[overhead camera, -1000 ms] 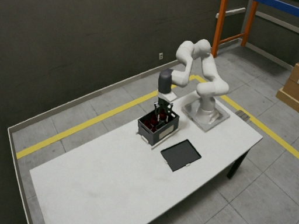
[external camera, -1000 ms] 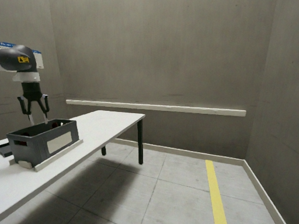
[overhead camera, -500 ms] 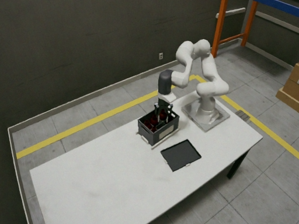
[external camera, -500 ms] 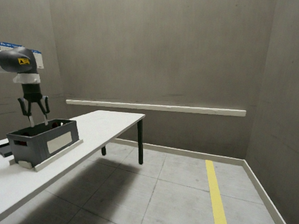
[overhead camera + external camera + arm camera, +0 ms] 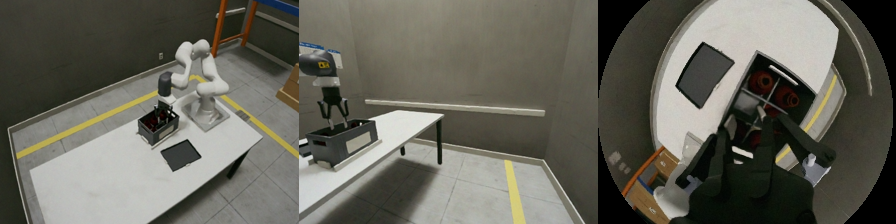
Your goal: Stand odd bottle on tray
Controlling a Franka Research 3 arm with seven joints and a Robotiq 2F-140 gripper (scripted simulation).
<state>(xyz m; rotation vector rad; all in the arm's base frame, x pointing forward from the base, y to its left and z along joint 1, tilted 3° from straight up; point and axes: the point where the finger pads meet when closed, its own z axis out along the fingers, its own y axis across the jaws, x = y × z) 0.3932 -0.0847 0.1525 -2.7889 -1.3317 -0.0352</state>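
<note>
Now: hand 110 mm above the dark grey crate, 40 mm to the left of it and 10 mm short of it. Round my hand: flat black tray 240 mm to the left, 180 mm below.
</note>
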